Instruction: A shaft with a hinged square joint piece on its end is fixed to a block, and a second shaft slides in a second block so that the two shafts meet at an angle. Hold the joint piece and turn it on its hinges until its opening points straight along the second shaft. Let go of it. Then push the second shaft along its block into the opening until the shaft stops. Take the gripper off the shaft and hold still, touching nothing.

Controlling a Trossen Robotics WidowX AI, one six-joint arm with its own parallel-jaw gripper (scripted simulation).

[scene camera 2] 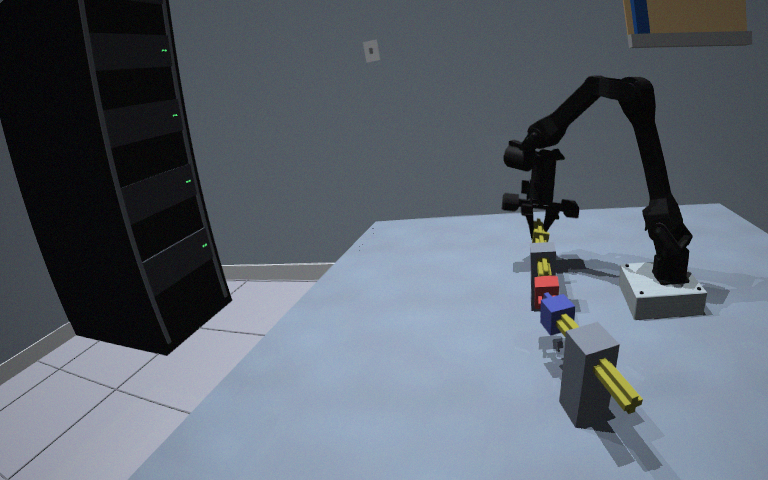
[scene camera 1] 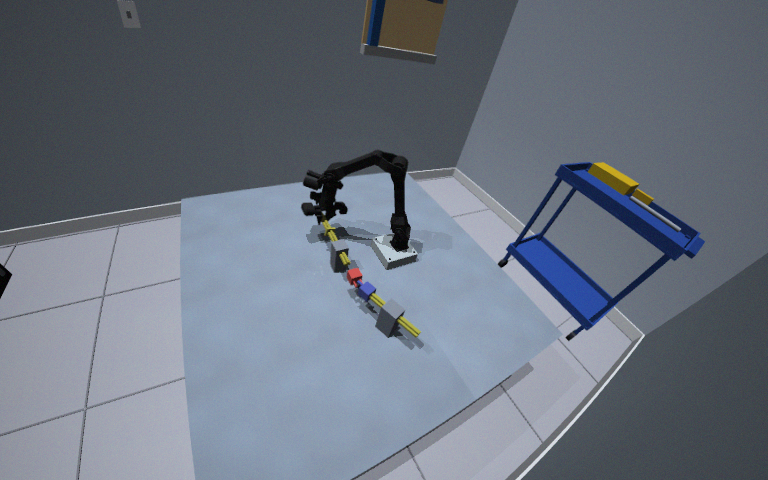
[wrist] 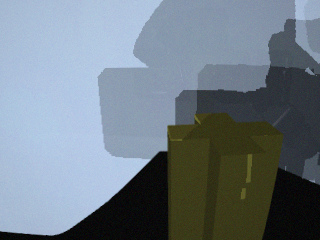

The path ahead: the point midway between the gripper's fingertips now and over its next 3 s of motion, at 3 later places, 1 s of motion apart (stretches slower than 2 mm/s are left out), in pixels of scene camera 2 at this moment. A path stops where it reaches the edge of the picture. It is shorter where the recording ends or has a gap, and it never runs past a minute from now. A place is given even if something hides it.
My gripper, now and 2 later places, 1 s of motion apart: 536, 239; 539, 244; 540, 252
